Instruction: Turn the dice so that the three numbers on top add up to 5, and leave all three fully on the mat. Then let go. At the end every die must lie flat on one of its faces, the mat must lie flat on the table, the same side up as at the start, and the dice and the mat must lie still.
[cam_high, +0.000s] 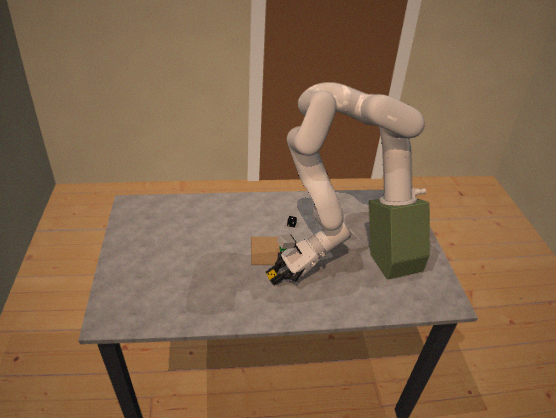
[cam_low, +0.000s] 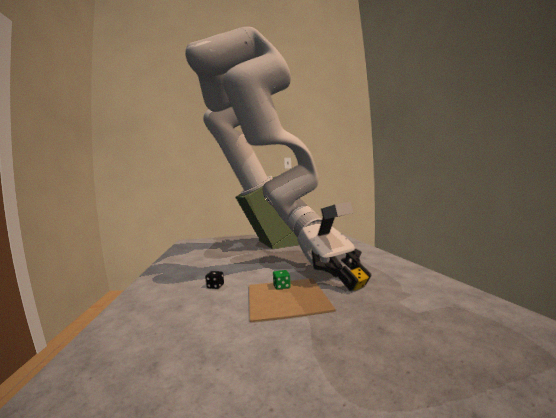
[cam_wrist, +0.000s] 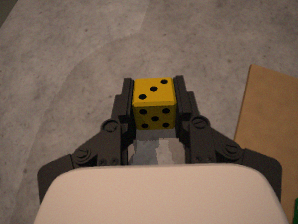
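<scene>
Now: the yellow die right at my hand. Also, from my hand: tan mat: 1 cm behind, 14 cm to the right, 2 cm below; green die: 5 cm behind, 14 cm to the right, 1 cm below; black die: 11 cm behind, 27 cm to the right, 1 cm below.
</scene>
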